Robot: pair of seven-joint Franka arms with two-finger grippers.
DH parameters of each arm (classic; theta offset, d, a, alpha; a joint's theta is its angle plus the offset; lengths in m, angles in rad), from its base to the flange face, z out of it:
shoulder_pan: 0 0.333 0 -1.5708
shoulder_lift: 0 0 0 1.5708
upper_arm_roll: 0 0.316 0.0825 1.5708
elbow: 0 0 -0.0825 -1.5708
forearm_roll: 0 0.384 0 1.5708
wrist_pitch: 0 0 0.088 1.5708
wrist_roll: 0 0.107 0 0
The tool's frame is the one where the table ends.
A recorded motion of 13 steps. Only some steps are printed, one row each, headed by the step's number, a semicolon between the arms.
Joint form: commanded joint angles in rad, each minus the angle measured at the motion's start. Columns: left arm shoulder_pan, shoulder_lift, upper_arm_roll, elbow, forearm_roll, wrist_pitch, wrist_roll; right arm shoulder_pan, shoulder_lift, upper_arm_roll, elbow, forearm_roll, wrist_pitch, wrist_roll.
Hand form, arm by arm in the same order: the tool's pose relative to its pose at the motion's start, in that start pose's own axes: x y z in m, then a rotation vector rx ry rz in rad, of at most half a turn. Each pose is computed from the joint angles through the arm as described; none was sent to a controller.
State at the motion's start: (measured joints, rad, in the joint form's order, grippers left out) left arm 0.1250 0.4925 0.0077 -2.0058 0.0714 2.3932 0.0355; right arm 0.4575 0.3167 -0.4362 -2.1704 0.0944 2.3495 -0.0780
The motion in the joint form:
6: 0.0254 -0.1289 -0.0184 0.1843 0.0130 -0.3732 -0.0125; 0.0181 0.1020 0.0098 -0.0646 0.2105 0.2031 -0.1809
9: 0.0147 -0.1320 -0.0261 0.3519 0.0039 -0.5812 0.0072; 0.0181 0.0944 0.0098 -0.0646 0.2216 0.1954 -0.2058
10: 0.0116 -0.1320 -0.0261 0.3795 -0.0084 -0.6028 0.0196; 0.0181 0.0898 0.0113 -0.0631 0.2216 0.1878 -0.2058
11: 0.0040 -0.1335 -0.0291 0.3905 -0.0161 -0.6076 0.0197; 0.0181 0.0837 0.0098 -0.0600 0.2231 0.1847 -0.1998
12: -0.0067 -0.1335 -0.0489 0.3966 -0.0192 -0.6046 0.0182; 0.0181 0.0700 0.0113 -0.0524 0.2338 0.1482 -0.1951
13: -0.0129 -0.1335 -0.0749 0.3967 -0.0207 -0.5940 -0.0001; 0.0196 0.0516 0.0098 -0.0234 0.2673 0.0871 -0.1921
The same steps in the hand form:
6: 0.0107 -0.0168 -0.1275 0.0144 -0.0615 -0.0319; -0.0060 -0.0076 0.0589 0.0598 0.0634 -0.0373
9: 0.0204 -0.0114 -0.1909 0.0087 -0.0980 -0.0104; -0.0063 -0.0079 0.0558 0.0703 0.0649 -0.0535
10: 0.0224 -0.0093 -0.2022 -0.0024 -0.0913 -0.0002; -0.0062 -0.0092 0.0537 0.0745 0.0631 -0.0555
11: 0.0239 -0.0025 -0.2083 -0.0087 -0.0828 0.0077; -0.0049 -0.0087 0.0496 0.0783 0.0689 -0.0475
12: 0.0261 0.0157 -0.2124 -0.0137 -0.0719 0.0349; -0.0050 -0.0113 0.0432 0.0999 0.0544 -0.0388
13: 0.0278 0.0347 -0.2144 -0.0190 -0.0594 0.0477; -0.0001 -0.0151 0.0277 0.1437 0.0447 -0.0189

